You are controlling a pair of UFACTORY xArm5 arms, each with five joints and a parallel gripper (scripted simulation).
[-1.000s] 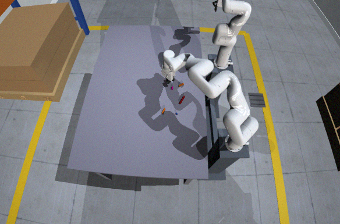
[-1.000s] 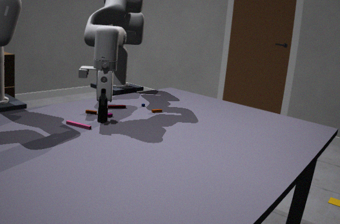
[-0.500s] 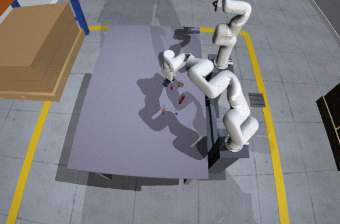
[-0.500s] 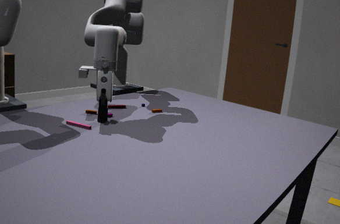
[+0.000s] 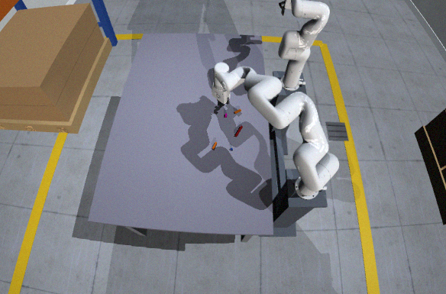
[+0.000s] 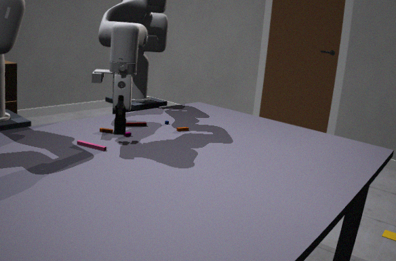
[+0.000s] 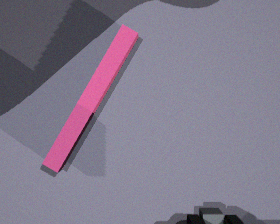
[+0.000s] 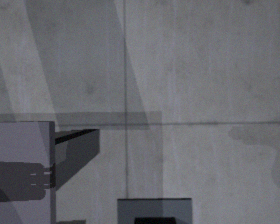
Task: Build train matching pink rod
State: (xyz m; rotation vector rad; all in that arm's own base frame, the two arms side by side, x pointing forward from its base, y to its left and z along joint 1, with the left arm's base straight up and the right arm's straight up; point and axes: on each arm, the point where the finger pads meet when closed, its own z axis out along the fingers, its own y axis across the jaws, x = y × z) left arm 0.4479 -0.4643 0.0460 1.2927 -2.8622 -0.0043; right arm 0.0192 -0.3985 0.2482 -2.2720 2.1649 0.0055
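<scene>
Now: the magenta rod 60 mm to the left of my left hand, 40 mm below it and 30 mm behind it. Also, from my left hand: grey rod 20 mm below; then red rod 160 mm to the left, 100 mm behind, 40 mm below; then pink rod 100 mm to the right, 40 mm below.
</scene>
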